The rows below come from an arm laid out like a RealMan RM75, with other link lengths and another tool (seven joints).
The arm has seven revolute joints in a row. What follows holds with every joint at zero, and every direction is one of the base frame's.
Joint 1 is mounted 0.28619 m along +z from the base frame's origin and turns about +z.
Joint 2 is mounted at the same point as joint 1 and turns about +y.
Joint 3 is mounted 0.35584 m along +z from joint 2 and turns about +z.
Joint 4 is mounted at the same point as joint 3 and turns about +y.
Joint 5 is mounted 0.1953 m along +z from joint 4 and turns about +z.
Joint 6 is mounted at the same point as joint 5 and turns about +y.
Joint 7 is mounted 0.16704 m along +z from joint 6 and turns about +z.
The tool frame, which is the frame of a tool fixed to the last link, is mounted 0.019 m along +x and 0.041 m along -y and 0.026 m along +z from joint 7; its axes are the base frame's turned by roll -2.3, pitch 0 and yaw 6.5 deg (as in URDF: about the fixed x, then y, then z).
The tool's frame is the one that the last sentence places.
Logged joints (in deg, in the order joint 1, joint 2, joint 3, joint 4, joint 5, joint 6, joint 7), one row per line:
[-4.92, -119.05, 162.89, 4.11, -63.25, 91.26, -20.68]
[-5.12, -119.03, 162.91, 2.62, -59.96, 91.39, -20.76]
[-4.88, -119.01, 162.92, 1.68, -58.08, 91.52, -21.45]
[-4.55, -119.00, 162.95, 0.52, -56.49, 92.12, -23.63]
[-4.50, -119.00, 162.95, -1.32, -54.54, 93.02, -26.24]
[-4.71, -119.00, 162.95, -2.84, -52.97, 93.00, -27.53]
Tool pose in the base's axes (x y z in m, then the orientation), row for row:
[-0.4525, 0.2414, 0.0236, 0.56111, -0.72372, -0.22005, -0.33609]
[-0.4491, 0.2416, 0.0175, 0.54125, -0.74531, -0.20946, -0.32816]
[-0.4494, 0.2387, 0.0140, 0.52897, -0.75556, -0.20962, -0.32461]
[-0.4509, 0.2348, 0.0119, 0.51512, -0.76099, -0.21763, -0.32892]
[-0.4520, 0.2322, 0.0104, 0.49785, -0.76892, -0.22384, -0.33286]
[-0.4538, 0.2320, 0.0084, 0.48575, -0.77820, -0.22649, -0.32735]
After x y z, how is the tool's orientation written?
As a quaternion, w x y z.
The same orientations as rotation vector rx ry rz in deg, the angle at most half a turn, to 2 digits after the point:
[-97.69, -29.70, -45.37]
[-101.46, -28.51, -44.67]
[-103.39, -28.68, -44.42]
[-104.76, -29.96, -45.28]
[-106.64, -31.05, -46.17]
[-108.51, -31.58, -45.64]

